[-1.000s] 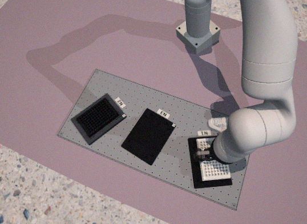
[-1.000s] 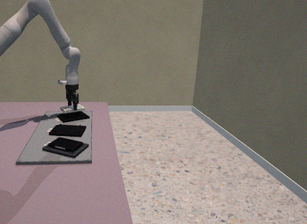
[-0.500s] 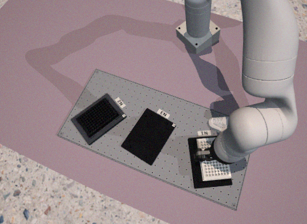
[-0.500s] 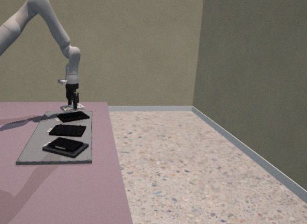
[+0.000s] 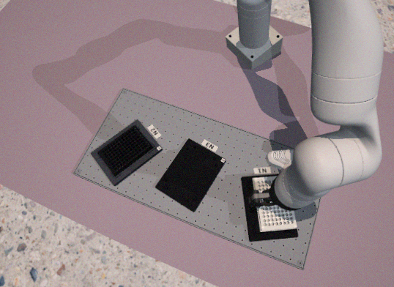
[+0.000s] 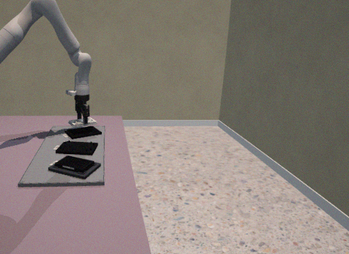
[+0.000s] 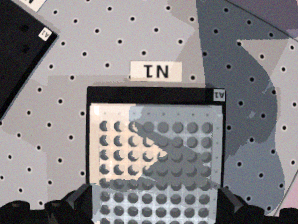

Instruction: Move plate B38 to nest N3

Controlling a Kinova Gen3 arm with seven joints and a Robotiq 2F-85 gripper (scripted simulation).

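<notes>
Right now my hand is 1 cm past the landing nest N3, 22 cm to the left of it and 6 cm above it. Round my hand: N1 label: 9 cm behind, 4 cm to the right, 7 cm below; plate B38: 1 cm below; plate nest N1: 6 cm below.
</notes>
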